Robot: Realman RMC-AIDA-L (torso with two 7-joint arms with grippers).
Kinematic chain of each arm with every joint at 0, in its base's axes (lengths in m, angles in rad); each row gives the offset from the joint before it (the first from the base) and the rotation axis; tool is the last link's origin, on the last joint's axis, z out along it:
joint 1: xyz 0 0 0.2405 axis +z
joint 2: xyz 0 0 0 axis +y
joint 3: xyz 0 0 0.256 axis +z
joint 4: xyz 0 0 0 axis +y
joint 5: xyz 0 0 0.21 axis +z
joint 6: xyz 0 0 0 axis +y
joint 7: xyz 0 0 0.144 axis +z
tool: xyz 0 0 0
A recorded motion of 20 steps. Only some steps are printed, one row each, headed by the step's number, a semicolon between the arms.
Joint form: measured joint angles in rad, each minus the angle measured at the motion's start. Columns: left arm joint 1, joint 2, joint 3, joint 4, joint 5, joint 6, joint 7; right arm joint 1, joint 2, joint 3, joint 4, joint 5, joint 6, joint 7.
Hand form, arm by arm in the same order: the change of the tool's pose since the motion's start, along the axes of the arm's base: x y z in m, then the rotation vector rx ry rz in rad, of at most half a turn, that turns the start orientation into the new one. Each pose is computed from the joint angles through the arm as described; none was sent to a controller.
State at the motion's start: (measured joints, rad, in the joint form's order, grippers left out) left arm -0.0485 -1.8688 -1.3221 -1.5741 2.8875 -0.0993 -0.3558; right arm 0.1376 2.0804 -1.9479 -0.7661 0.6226 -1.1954 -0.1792
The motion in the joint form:
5: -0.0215 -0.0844 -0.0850 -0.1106 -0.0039 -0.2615 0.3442; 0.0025 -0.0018 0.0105 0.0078 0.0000 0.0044 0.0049
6: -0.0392 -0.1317 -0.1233 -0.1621 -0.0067 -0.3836 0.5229; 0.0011 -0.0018 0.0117 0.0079 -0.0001 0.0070 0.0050
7: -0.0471 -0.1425 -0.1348 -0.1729 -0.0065 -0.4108 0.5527; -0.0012 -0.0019 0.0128 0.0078 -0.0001 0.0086 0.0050
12: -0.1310 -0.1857 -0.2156 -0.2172 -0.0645 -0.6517 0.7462; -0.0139 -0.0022 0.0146 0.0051 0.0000 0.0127 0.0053
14: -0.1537 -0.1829 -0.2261 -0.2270 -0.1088 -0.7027 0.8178; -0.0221 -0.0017 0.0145 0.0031 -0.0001 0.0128 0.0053
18: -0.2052 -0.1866 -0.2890 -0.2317 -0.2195 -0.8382 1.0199; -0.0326 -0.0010 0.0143 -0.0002 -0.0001 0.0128 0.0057
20: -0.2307 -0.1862 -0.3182 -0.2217 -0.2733 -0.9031 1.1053; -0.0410 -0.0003 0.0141 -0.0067 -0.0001 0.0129 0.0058
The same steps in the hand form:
5: 0.0173 0.0036 0.0017 -0.0356 0.2750 0.0122; 0.0033 0.0008 0.0019 0.0015 0.0006 -0.0101
6: 0.0288 0.0039 0.0007 -0.0683 0.4093 -0.0035; 0.0041 0.0006 0.0019 0.0003 0.0007 -0.0136
7: 0.0321 0.0047 0.0013 -0.0735 0.4299 -0.0063; 0.0051 0.0001 0.0020 0.0001 0.0008 -0.0173
12: 0.0486 0.0098 -0.0008 -0.1905 0.5456 -0.0160; 0.0089 -0.0029 0.0023 -0.0006 0.0022 -0.0311
14: 0.0556 0.0098 -0.0030 -0.2313 0.5824 -0.0531; 0.0108 -0.0050 0.0023 0.0000 0.0034 -0.0376
18: 0.0637 0.0099 -0.0044 -0.3326 0.6761 -0.1346; 0.0130 -0.0078 0.0024 0.0010 0.0058 -0.0452
20: 0.0657 0.0096 -0.0068 -0.3895 0.7093 -0.1751; 0.0137 -0.0096 0.0027 0.0033 0.0092 -0.0482

